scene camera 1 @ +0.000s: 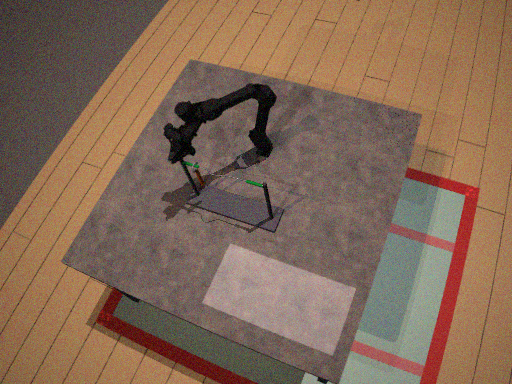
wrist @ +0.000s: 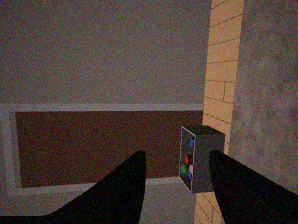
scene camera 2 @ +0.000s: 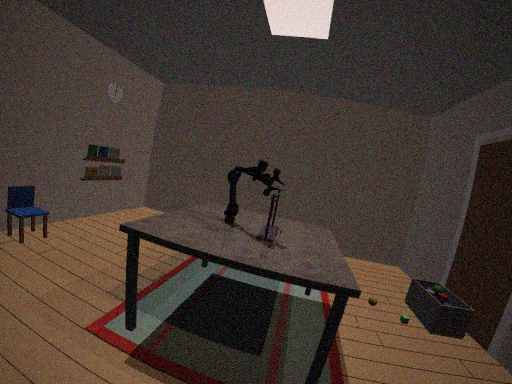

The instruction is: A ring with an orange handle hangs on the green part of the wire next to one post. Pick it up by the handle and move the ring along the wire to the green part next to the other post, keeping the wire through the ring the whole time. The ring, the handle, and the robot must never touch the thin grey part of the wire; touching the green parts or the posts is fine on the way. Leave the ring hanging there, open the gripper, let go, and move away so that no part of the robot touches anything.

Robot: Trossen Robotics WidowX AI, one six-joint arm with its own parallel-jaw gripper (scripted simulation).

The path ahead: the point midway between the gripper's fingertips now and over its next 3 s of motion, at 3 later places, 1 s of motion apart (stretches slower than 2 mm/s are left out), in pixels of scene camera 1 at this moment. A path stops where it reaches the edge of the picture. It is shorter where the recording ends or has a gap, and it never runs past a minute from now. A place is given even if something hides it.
My gripper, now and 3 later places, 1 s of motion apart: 170, 162; 185, 168; 209, 172; 202, 177
